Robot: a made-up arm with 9 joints. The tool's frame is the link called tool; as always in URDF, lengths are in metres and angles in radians.
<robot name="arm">
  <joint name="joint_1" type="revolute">
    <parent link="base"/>
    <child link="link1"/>
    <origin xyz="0 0 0.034" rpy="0 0 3.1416"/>
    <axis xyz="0 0 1"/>
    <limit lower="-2.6" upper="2.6" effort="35" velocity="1"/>
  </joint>
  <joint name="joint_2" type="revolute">
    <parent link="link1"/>
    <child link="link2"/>
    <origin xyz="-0.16 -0.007 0.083" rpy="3.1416 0 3.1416"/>
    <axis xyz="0 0 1"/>
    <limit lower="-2.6" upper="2.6" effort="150" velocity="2.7"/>
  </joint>
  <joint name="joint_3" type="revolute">
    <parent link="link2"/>
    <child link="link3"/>
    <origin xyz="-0.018 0.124 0.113" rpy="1.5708 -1.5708 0"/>
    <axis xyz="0 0 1"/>
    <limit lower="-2.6" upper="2.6" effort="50" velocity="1.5"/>
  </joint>
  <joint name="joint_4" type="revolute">
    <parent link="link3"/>
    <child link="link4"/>
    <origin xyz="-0.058 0.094 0.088" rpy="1.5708 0 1.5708"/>
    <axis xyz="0 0 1"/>
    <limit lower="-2.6" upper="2.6" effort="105" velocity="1.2"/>
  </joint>
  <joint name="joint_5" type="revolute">
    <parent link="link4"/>
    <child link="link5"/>
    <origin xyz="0.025 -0.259 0.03" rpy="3.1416 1.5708 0"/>
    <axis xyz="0 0 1"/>
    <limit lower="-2.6" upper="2.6" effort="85" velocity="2.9"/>
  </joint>
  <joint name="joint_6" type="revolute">
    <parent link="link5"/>
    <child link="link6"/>
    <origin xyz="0.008 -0.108 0.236" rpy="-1.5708 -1.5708 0"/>
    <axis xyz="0 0 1"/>
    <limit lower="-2.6" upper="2.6" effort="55" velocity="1.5"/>
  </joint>
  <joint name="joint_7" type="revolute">
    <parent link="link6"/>
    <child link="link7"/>
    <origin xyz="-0.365 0.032 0.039" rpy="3.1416 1.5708 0"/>
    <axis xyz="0 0 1"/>
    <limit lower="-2.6" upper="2.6" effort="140" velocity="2.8"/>
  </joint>
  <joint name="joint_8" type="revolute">
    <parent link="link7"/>
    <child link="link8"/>
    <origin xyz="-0.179 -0.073 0.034" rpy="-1.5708 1.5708 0"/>
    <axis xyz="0 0 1"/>
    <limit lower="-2.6" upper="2.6" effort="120" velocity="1.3"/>
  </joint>
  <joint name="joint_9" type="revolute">
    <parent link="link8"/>
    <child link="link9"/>
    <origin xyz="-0.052 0.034 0.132" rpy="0 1.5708 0"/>
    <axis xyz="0 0 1"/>
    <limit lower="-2.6" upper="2.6" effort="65" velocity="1.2"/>
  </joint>
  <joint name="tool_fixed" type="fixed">
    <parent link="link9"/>
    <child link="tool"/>
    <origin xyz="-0.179 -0.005 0.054" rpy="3.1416 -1.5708 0"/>
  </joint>
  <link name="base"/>
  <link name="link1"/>
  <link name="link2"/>
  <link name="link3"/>
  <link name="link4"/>
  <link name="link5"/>
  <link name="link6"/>
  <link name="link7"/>
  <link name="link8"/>
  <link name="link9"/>
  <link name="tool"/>
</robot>
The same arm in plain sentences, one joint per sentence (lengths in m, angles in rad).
The arm has nine revolute joints in a row. What follows holds with every joint at zero, and every direction is one of the base frame's. Joint 1 is mounted 0.034 m along +z from the base frame's origin and turns about +z, from -2.6 to 2.6 rad. Joint 2 is mounted 0.16 m along +x and 0.007 m along +y and 0.083 m along +z from joint 1 and turns about -z, from -2.6 to 2.6 rad. Joint 3 is mounted 0.018 m along -x and 0.124 m along -y and 0.113 m along -z from joint 2 and turns about +y, from -2.6 to 2.6 rad. Joint 4 is mounted 0.094 m along -x and 0.088 m along +y and 0.058 m along +z from joint 3 and turns about -z, from -2.6 to 2.6 rad. Joint 5 is mounted 0.025 m along -x and 0.259 m along -y and 0.03 m along -z from joint 4 and turns about +x, from -2.6 to 2.6 rad. Joint 6 is mounted 0.236 m along +x and 0.108 m along +y and 0.008 m along +z from joint 5 and turns about -y, from -2.6 to 2.6 rad. Joint 7 is mounted 0.365 m along -x and 0.039 m along -y and 0.032 m along +z from joint 6 and turns about -x, from -2.6 to 2.6 rad. Joint 8 is mounted 0.034 m along -x and 0.179 m along -y and 0.073 m along +z from joint 7 and turns about -z, from -2.6 to 2.6 rad. Joint 9 is mounted 0.052 m along -x and 0.034 m along -y and 0.132 m along -z from joint 8 and turns about +x, from -2.6 to 2.6 rad. The tool frame, which is the frame that the pose is given for, is mounted 0.054 m along +x and 0.005 m along +y and 0.179 m along -z from joint 9; its axes are the base frame's turned by roll 0, pitch 0 and yaw 0 rad (as in URDF: about the fixed x, then y, then z).
